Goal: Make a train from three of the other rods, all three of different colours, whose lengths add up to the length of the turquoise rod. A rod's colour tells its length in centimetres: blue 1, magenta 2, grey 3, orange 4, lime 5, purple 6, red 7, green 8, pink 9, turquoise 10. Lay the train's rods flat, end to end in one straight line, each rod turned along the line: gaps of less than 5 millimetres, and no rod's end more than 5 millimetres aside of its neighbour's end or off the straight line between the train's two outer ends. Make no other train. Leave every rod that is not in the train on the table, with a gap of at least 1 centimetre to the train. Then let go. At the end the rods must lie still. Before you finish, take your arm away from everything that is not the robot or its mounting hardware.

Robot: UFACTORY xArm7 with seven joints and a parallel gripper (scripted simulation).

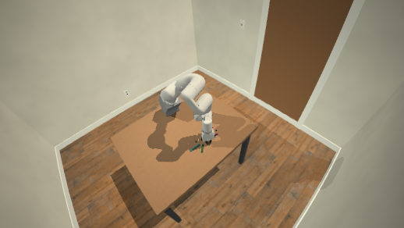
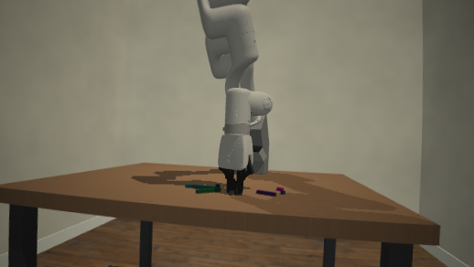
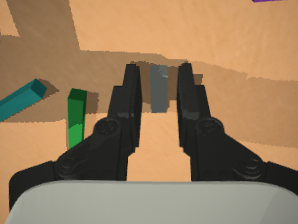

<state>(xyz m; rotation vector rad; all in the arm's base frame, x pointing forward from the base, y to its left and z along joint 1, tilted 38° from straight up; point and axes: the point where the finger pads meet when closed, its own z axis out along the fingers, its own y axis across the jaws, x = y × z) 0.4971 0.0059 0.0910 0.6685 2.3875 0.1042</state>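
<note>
The small grey rod is 20 mm below my hand. From my hand the other things lie so: green rod 80 mm to the right, 20 mm below; then purple rod 90 mm to the left, 20 mm below, 10 mm behind; then turquoise rod 110 mm to the right, 50 mm behind, 20 mm below.
</note>
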